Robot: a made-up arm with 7 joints. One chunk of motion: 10 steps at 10 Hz.
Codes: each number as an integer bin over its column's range. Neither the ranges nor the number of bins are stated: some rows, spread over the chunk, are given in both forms.
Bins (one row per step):
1: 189 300 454 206 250 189
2: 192 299 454 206 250 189
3: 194 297 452 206 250 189
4: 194 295 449 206 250 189
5: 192 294 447 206 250 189
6: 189 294 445 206 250 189
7: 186 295 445 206 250 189
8: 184 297 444 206 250 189
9: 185 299 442 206 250 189
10: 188 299 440 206 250 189
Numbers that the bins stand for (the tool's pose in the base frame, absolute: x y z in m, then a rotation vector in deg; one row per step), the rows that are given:
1: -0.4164 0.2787 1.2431 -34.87 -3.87 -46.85
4: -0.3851 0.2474 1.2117 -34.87 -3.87 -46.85
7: -0.4352 0.2474 1.1867 -34.87 -3.87 -46.85
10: -0.4227 0.2724 1.1554 -34.87 -3.87 -46.85
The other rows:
2: -0.3977 0.2724 1.2431 -34.87 -3.87 -46.85
3: -0.3851 0.2599 1.2305 -34.87 -3.87 -46.85
5: -0.3977 0.2411 1.1992 -34.87 -3.87 -46.85
6: -0.4164 0.2411 1.1867 -34.87 -3.87 -46.85
8: -0.4477 0.2599 1.1804 -34.87 -3.87 -46.85
9: -0.4415 0.2724 1.1679 -34.87 -3.87 -46.85

